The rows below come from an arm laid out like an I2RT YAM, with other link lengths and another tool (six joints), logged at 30 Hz.
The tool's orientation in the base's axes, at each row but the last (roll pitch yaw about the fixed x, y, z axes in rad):
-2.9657, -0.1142, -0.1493
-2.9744, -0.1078, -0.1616
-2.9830, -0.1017, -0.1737
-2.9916, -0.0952, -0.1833
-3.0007, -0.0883, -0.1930
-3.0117, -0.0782, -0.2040
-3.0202, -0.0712, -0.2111
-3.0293, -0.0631, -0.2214
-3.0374, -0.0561, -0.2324
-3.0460, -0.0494, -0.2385
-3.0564, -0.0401, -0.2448
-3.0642, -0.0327, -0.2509
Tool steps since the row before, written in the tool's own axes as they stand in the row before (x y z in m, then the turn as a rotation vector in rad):
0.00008, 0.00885, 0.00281, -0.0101, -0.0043, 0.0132
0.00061, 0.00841, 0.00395, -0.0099, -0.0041, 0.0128
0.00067, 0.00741, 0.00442, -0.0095, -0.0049, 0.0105
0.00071, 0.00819, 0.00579, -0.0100, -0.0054, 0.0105
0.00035, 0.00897, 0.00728, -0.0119, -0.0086, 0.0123
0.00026, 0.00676, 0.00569, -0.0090, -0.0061, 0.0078
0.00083, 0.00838, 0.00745, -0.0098, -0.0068, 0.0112
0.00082, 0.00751, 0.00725, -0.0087, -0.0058, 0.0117
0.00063, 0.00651, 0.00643, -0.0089, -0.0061, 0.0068
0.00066, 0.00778, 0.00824, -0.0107, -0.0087, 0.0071
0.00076, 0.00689, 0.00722, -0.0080, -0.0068, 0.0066
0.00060, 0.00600, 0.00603, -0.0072, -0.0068, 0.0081
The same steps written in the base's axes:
-0.00066, -0.00822, -0.00428, -0.0076, 0.0078, -0.0133
-0.00007, -0.00773, -0.00520, -0.0075, 0.0075, -0.0129
0.00007, -0.00673, -0.00544, -0.0072, 0.0079, -0.0105
0.00003, -0.00736, -0.00685, -0.0076, 0.0084, -0.0105
-0.00043, -0.00792, -0.00840, -0.0087, 0.0121, -0.0120
-0.00046, -0.00600, -0.00648, -0.0068, 0.0086, -0.0076
-0.00016, -0.00755, -0.00833, -0.0071, 0.0098, -0.0110
-0.00017, -0.00678, -0.00798, -0.0062, 0.0087, -0.0115
-0.00034, -0.00589, -0.00703, -0.0068, 0.0086, -0.0066
-0.00057, -0.00702, -0.00890, -0.0079, 0.0115, -0.0068
-0.00048, -0.00632, -0.00774, -0.0057, 0.0090, -0.0063
-0.00058, -0.00554, -0.00645, -0.0049, 0.0089, -0.0078

